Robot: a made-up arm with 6 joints. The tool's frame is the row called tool.
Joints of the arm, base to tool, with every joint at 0 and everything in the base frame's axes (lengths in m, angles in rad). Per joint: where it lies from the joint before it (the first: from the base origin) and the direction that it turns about. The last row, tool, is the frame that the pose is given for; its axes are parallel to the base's.
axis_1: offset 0.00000 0.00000 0.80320 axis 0 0 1
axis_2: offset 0.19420 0.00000 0.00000 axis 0 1 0
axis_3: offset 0.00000 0.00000 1.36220 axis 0 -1 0
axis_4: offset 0.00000 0.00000 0.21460 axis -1 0 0
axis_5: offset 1.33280 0.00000 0.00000 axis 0 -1 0
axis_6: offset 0.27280 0.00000 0.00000 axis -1 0 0
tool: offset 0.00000 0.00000 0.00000
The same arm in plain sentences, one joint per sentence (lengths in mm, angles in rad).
The arm has six revolute joints in a row. What follows holds with every joint at zero, and every direction is one of the base frame's. Joint 1 lies 803.2 mm along +z from the base frame's origin and rotates about +z. Joint 2 lies 194.2 mm along +x from joint 1 and rotates about +y. Joint 3 lies 1362.2 mm along +z from joint 2 and rotates about -y. Joint 4 lies 214.6 mm along +z from joint 3 and rotates about -x. Joint 5 lies 1332.8 mm along +x from joint 4 and rotates about -y. Joint 6 lies 272.8 mm along +x from joint 5 and rotates about -x. The tool frame, which is the frame that the pose is given for, lies at the same point as joint 6; its axes are parallel to the base frame's.
